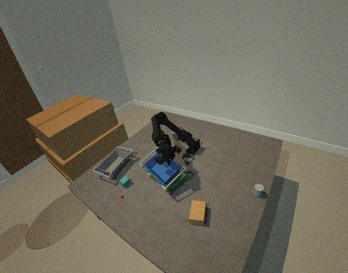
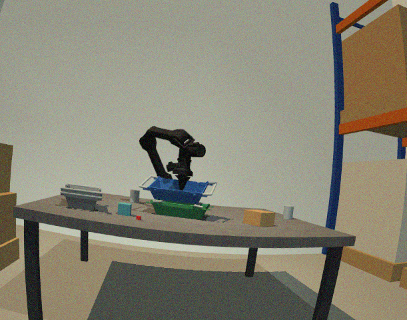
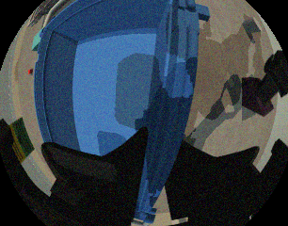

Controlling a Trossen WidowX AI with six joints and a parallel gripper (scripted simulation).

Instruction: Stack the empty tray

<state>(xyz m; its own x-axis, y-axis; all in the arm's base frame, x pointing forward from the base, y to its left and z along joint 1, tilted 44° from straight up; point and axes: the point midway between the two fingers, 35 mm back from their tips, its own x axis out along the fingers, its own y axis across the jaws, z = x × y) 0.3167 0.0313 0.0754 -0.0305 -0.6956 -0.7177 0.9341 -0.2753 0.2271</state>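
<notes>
Right now the blue tray is 70 mm ahead of my gripper tip, 30 mm to the right of it and 10 mm above it. The rest, counted from my gripper tip: red block 320 mm ahead, 210 mm to the right, 100 mm below; orange box 300 mm to the left, 220 mm ahead, 80 mm below; teal block 260 mm to the right, 220 mm ahead, 90 mm below.
</notes>
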